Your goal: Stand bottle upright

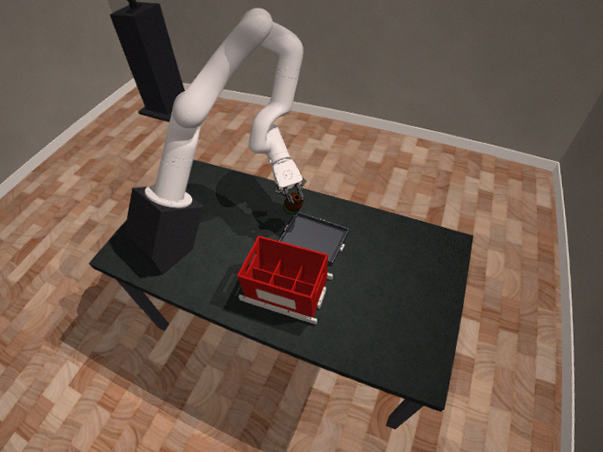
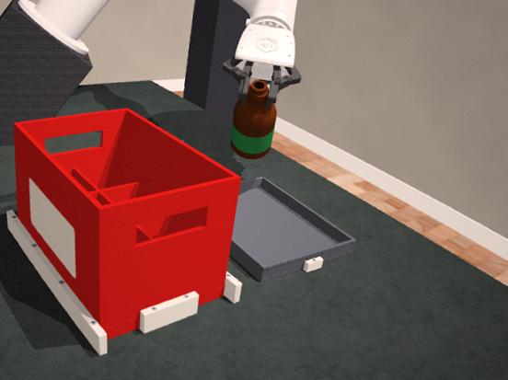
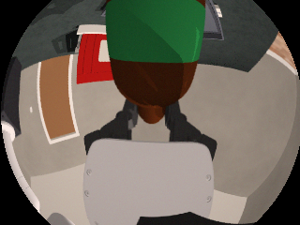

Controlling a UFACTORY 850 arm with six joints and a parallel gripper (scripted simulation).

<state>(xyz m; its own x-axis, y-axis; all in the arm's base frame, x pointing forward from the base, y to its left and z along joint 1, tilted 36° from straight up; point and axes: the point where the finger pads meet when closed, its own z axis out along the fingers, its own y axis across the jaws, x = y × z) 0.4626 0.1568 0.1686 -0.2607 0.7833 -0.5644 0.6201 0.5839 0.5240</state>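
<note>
My hand is 50 mm above the brown bottle, 20 mm to the right of it and 20 mm past it. The rest, counted from my hand: grey shallow tray: 190 mm below, 80 mm ahead, 10 mm to the right; red crate: 280 mm to the right, 120 mm below, 90 mm ahead.
</note>
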